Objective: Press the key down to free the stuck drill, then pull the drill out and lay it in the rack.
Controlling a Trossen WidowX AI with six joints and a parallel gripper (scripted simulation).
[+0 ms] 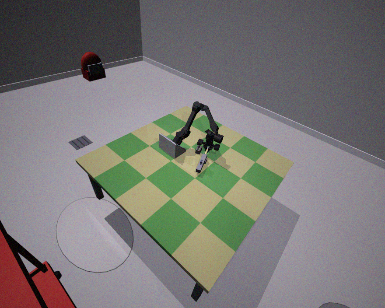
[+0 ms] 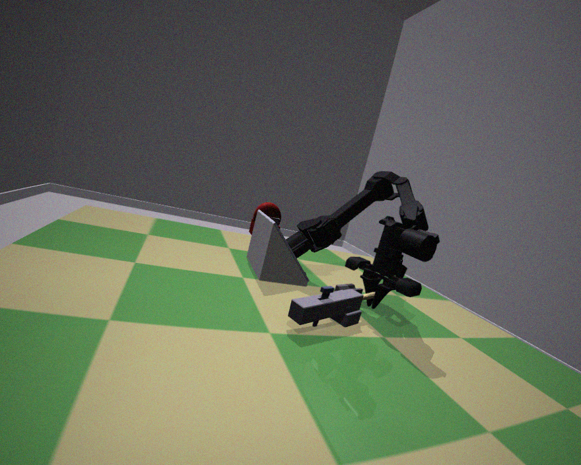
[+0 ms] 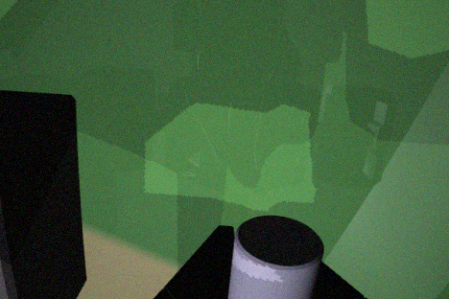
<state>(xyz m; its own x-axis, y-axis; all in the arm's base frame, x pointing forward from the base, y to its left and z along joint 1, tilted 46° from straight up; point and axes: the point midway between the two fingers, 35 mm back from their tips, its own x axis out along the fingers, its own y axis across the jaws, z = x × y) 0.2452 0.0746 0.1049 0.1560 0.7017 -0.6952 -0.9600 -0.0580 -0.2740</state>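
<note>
My gripper tip is 1 cm short of the drill, 4 cm to the left of it and 3 cm below it. From my gripper tip the other things lie so: dark key (4 cm ahead, 19 cm to the right, 3 cm above); grey block (4 cm ahead, 16 cm to the right, 2 cm above); rack (7 cm behind, 2 cm to the right).
</note>
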